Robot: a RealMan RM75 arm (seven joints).
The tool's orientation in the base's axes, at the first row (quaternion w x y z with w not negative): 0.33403 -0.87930 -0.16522 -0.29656
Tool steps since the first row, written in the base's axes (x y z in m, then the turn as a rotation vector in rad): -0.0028 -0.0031 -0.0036 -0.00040 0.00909 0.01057; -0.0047 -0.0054 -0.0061 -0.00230 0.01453 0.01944; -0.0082 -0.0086 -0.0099 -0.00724 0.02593 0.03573; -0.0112 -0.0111 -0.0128 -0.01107 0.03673 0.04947; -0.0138 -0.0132 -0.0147 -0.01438 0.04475 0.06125; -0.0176 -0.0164 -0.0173 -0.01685 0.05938 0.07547; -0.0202 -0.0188 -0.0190 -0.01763 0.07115 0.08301; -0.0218 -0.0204 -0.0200 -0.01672 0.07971 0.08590; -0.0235 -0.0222 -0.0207 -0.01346 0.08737 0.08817; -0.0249 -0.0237 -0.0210 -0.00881 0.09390 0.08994; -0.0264 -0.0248 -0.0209 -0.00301 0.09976 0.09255
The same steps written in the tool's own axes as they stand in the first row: -0.0047 0.0026 -0.0011 0.00721 -0.01193 -0.00029; -0.0080 0.0046 -0.0020 0.01186 -0.02113 -0.00267; -0.0134 0.0070 -0.0033 0.01940 -0.03975 -0.00668; -0.0177 0.0088 -0.0045 0.02614 -0.05615 -0.00910; -0.0211 0.0100 -0.0059 0.03178 -0.06933 -0.01205; -0.0260 0.0117 -0.0081 0.04021 -0.08806 -0.01158; -0.0293 0.0130 -0.0098 0.04547 -0.10063 -0.00837; -0.0313 0.0139 -0.0109 0.04878 -0.10778 -0.00386; -0.0332 0.0147 -0.0124 0.05343 -0.11283 0.00137; -0.0346 0.0152 -0.0139 0.05873 -0.11614 0.00669; -0.0358 0.0152 -0.0153 0.06539 -0.11882 0.01152
